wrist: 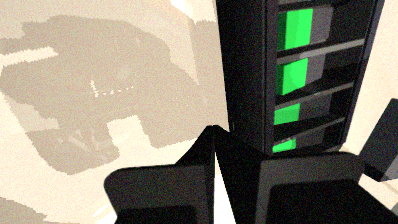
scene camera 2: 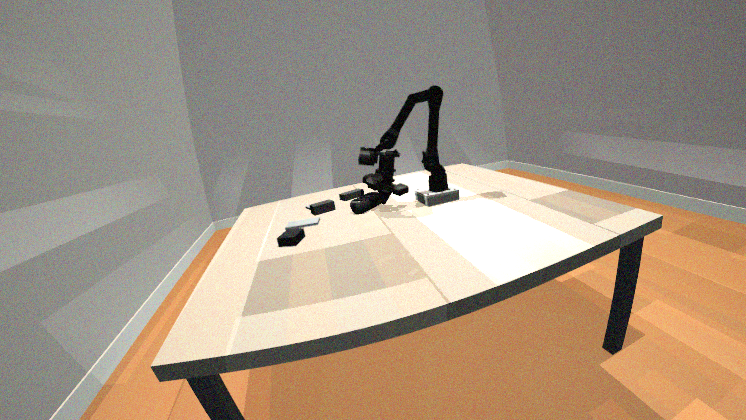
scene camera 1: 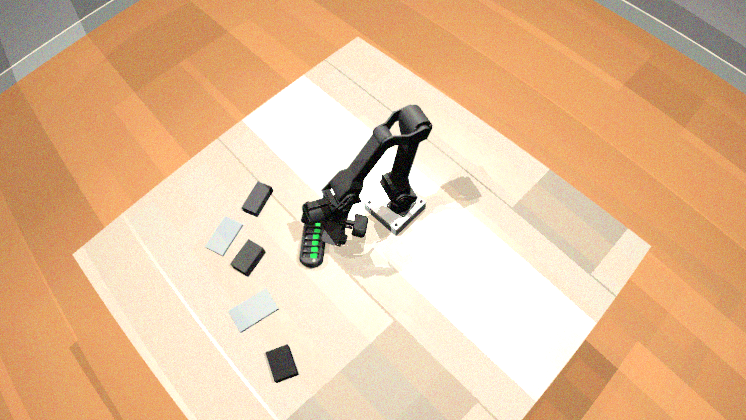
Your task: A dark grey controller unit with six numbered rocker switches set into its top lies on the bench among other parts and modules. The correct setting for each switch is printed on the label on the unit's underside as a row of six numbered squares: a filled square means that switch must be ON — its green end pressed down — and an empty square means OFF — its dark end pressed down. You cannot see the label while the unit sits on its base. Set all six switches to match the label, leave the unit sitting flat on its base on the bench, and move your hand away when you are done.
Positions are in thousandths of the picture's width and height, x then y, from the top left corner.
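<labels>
Gripper visible in scene camera 1 (442, 549), scene camera 2 (514, 487) and the wrist view (534, 583); the gripper is my own.
</labels>
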